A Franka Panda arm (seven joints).
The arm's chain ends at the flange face. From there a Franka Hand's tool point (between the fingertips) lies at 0.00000 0.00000 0.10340 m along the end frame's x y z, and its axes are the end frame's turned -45 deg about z.
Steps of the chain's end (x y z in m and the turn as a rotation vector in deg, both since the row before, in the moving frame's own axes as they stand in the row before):
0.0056 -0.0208 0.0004 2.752 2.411 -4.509
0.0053 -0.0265 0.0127 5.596 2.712 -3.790
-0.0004 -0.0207 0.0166 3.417 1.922 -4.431
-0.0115 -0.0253 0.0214 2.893 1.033 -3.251
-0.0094 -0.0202 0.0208 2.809 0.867 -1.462
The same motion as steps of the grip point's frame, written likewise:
0.0252 -0.0114 0.0002 0.241 3.651 -4.509
0.0329 -0.0190 0.0121 2.039 5.875 -3.790
0.0211 -0.0171 0.0164 1.057 3.775 -4.431
0.0147 -0.0285 0.0213 1.315 2.776 -3.251
0.0123 -0.0235 0.0207 1.373 2.599 -1.462

